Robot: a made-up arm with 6 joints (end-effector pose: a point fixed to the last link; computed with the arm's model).
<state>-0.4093 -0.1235 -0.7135 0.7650 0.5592 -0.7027</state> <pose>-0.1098 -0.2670 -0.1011 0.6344 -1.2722 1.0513</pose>
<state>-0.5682 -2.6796 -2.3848 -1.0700 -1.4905 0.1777</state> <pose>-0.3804 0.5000 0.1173 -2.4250 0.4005 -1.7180</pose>
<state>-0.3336 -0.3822 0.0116 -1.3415 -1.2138 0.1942</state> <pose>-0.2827 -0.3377 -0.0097 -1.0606 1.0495 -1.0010</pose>
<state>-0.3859 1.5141 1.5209 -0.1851 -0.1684 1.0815</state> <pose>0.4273 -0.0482 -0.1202 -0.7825 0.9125 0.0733</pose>
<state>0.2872 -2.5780 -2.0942 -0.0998 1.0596 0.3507</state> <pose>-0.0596 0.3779 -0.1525 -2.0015 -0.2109 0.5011</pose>
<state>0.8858 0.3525 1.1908 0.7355 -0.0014 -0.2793</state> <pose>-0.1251 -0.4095 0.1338 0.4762 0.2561 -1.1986</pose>
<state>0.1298 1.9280 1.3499 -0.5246 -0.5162 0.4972</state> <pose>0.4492 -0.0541 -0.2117 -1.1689 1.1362 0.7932</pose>
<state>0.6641 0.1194 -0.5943 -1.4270 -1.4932 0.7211</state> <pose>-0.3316 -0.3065 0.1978 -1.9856 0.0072 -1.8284</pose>
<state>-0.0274 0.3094 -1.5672 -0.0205 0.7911 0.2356</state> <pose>0.0447 -0.3953 -0.0562 0.4813 -1.8194 1.1862</pose>
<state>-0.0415 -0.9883 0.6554 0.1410 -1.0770 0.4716</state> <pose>-0.4723 -0.0735 0.0696 0.7750 1.2730 -1.4840</pose>
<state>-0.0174 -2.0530 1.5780 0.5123 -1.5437 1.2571</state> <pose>-0.3501 0.4358 0.0826 -2.5741 -0.9929 1.2678</pose>
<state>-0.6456 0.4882 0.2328 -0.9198 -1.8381 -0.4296</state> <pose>0.1186 -0.2486 -0.1655 -0.4669 1.5889 0.5761</pose>
